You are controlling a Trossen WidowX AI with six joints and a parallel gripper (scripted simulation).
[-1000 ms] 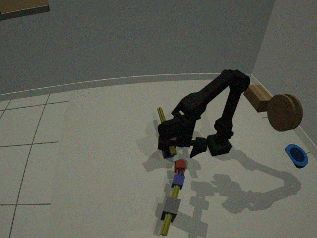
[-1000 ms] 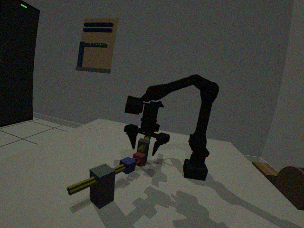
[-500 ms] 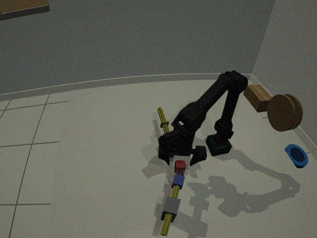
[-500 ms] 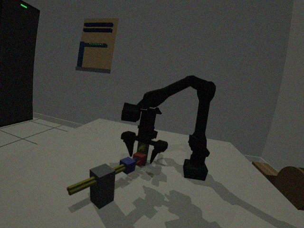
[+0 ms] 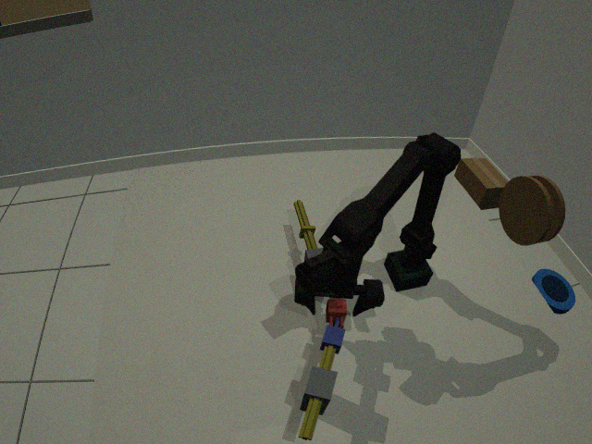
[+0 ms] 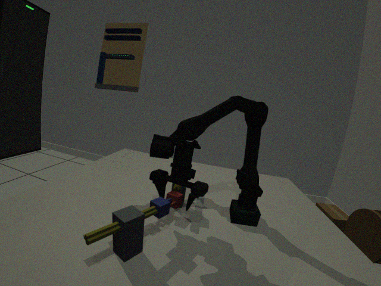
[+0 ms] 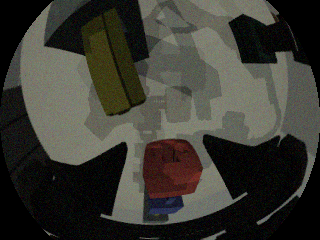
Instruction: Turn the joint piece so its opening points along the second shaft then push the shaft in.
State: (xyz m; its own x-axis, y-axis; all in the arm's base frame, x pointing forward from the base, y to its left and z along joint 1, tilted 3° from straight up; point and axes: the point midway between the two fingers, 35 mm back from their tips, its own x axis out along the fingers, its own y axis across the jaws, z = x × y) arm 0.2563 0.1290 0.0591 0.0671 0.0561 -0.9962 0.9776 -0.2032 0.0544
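The red joint piece lies 3 cm above my gripper tip and 1 cm to the left of it.
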